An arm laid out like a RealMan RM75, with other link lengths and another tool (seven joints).
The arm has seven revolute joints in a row. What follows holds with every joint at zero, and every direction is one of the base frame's.
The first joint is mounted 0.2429 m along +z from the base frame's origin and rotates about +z.
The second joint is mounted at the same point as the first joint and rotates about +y.
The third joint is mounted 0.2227 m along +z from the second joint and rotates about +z.
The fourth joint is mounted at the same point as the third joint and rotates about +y.
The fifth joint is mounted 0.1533 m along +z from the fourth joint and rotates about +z.
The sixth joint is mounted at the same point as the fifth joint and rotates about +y.
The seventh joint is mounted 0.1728 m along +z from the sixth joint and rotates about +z.
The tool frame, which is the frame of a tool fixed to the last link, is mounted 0.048 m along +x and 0.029 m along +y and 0.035 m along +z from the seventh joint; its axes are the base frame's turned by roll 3.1, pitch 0 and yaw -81.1 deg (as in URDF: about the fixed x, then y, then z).
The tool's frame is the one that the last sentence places.
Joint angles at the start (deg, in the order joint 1, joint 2, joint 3, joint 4, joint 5, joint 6, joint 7):
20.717, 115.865, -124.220, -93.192, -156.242, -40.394, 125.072
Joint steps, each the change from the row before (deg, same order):
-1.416, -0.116, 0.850, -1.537, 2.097, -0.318, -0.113
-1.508, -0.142, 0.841, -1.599, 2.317, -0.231, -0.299
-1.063, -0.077, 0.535, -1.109, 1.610, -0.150, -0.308
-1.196, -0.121, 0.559, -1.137, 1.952, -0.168, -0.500
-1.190, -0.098, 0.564, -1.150, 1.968, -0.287, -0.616
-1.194, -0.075, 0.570, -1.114, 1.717, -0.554, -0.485
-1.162, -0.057, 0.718, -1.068, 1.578, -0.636, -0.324
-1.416, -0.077, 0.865, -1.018, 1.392, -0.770, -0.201
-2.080, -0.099, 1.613, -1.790, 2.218, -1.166, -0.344
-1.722, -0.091, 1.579, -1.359, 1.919, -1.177, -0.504
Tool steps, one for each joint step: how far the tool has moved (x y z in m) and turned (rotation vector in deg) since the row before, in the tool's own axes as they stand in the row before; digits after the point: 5 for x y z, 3 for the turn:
-0.00284, -0.00342, -0.00351, 1.045, 0.092, 2.642
-0.00290, -0.00396, -0.00368, 1.220, 0.097, 2.599
-0.00213, -0.00298, -0.00251, 0.889, 0.046, 1.667
-0.00282, -0.00299, -0.00284, 0.969, -0.066, 1.795
-0.00293, -0.00305, -0.00291, 0.952, -0.134, 1.659
-0.00321, -0.00203, -0.00322, 0.660, -0.213, 1.596
-0.00247, -0.00153, -0.00337, 0.531, -0.079, 1.662
-0.00242, 0.00054, -0.00427, 0.158, 0.055, 1.879
-0.00164, -0.00087, -0.00669, 0.556, 0.401, 2.725
-0.00072, 0.00040, -0.00606, 0.264, 0.343, 2.120

